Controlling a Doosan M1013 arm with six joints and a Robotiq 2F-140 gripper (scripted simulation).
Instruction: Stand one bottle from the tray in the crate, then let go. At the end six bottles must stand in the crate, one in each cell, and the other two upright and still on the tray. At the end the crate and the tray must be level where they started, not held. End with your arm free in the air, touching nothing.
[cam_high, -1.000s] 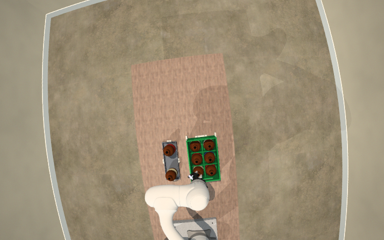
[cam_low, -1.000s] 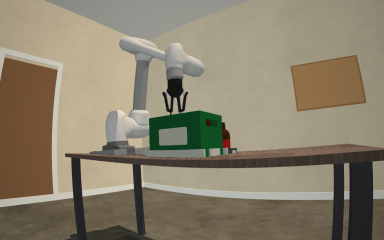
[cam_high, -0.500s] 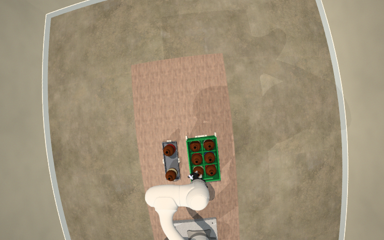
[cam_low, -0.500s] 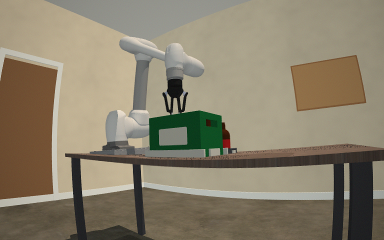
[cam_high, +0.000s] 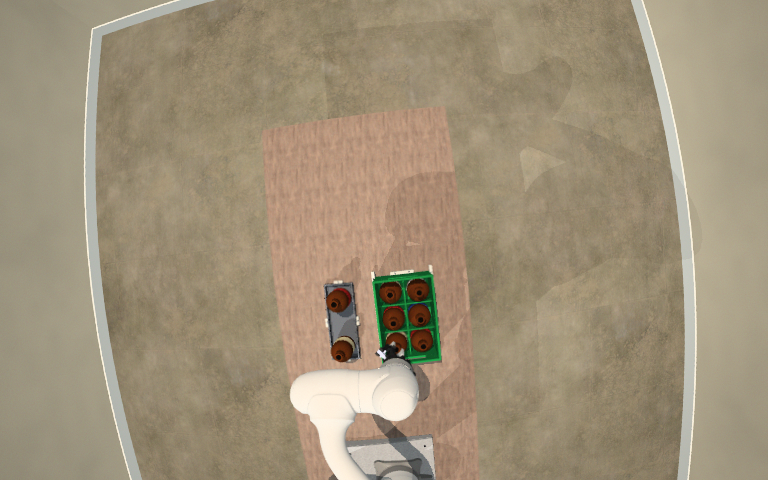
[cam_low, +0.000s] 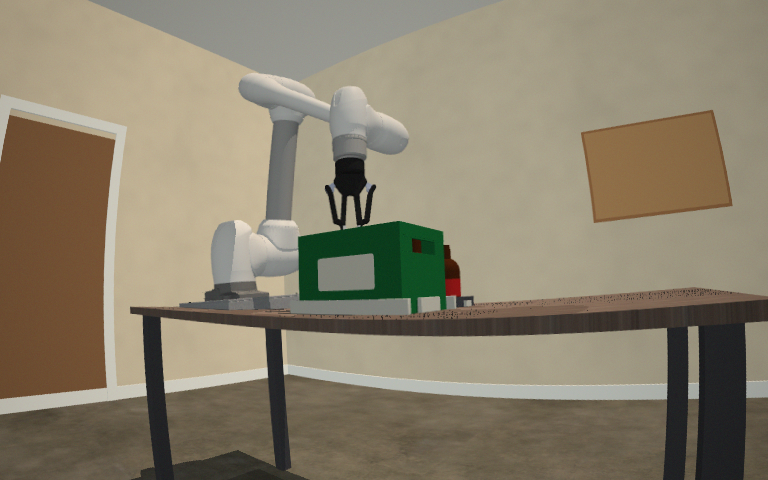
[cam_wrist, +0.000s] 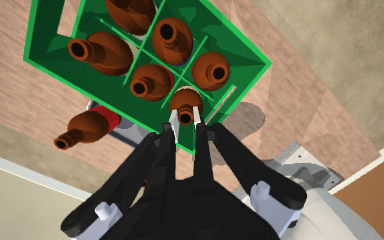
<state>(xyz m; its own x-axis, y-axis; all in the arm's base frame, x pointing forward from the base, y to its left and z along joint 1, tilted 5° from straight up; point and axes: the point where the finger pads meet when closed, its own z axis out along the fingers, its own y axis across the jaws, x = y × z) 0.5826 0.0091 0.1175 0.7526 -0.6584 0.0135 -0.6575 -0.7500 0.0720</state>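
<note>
The green crate lies 90 mm ahead of my hand, 40 mm to the right of it and 90 mm below it. From my hand the other things lie so: grey tray 60 mm ahead, 190 mm to the left, 160 mm below.
</note>
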